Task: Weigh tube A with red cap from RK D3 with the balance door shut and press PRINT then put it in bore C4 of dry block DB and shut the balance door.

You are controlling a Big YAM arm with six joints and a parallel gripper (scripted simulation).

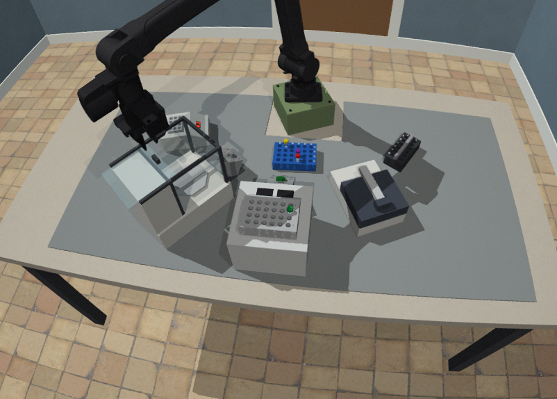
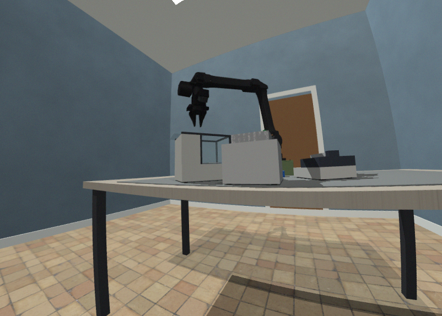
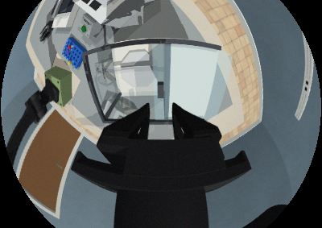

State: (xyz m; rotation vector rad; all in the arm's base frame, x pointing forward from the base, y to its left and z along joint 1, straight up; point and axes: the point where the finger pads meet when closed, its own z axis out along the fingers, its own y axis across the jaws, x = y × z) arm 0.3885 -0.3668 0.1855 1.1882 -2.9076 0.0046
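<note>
Right now my hand is 340 mm to the right of the blue tube rack RK, 260 mm above it and 180 mm past it. Also, from my hand: balance door: 60 mm below, 20 mm to the right, 20 mm ahead; then grey well block: 280 mm to the left, 130 mm ahead, 120 mm below; then spectrophotometer SP: 540 mm to the left, 200 mm below, 20 mm behind.
</note>
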